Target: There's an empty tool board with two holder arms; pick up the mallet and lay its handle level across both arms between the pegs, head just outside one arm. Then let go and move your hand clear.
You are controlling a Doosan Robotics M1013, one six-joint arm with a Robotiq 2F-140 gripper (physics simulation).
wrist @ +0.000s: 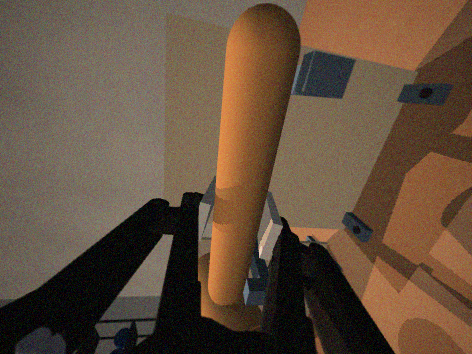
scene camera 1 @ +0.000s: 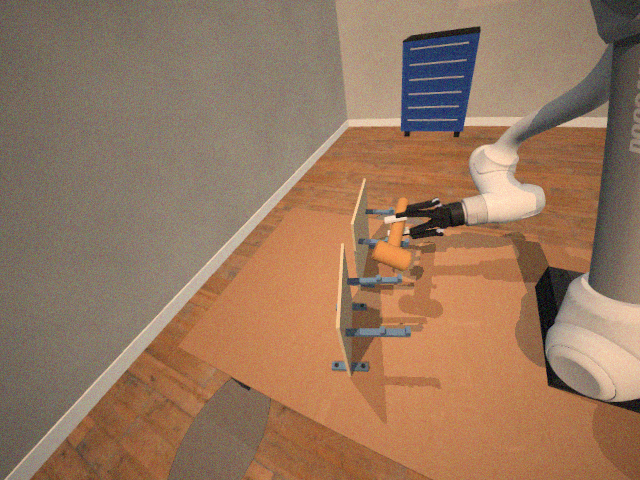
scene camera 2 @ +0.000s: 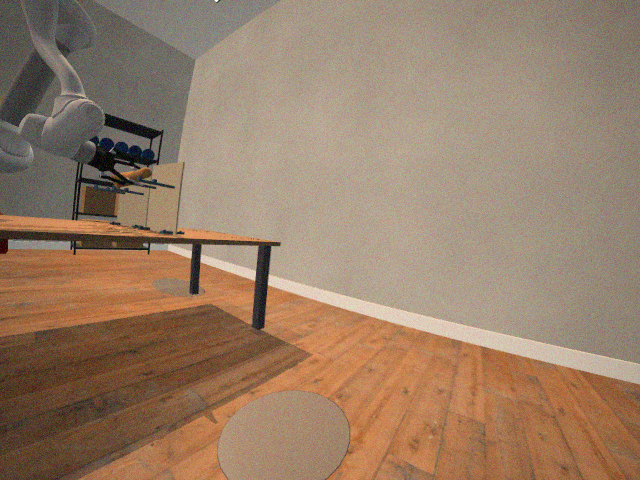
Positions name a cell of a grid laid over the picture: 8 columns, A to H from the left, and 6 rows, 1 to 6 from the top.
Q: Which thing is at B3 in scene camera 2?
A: My gripper.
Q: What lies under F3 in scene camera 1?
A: My gripper.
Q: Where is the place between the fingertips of my gripper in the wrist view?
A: E4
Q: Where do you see an orange mallet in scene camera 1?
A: At E4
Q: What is my gripper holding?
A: An orange mallet.
